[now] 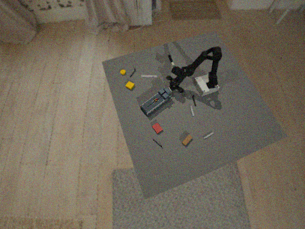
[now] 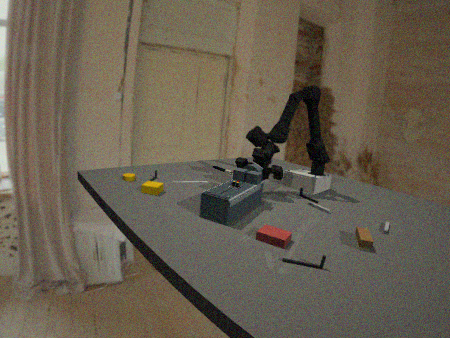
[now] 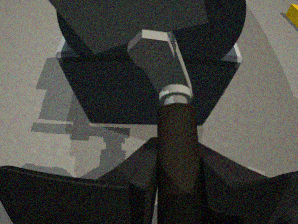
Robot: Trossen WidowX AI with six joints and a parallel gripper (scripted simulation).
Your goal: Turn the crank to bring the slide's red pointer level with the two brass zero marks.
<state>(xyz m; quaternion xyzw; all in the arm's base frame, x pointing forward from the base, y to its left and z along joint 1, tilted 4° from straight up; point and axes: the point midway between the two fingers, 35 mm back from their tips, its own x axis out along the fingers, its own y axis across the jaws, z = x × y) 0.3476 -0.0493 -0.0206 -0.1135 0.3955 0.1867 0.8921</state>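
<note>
Now: gripper tip 30 mm below the dark handle, 20 mm past it and 10 mm to the left of it. Also, from my gripper tip: red pointer: 130 mm ahead, 80 mm to the left, 50 mm above; yellow block: 320 mm ahead, 150 mm to the right, 20 mm below; red block: 300 mm to the left, 180 mm ahead, 30 mm below.
</note>
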